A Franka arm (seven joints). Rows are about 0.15 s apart.
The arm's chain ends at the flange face. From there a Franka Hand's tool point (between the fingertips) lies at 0.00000 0.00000 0.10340 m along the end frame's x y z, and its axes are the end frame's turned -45 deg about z.
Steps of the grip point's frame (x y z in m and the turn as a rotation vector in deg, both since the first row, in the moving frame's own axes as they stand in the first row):
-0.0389, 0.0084, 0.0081, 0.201, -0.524, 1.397
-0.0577, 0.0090, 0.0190, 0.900, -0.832, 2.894
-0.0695, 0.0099, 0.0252, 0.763, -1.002, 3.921
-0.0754, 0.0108, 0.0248, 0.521, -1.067, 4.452
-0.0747, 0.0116, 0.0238, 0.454, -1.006, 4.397
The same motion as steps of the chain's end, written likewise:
-0.0206, 0.0330, 0.0081, -0.228, -0.513, 1.397
-0.0322, 0.0473, 0.0190, 0.048, -1.225, 2.894
-0.0399, 0.0559, 0.0252, -0.169, -1.248, 3.921
-0.0436, 0.0603, 0.0248, -0.386, -1.123, 4.452
-0.0427, 0.0604, 0.0238, -0.390, -1.032, 4.397

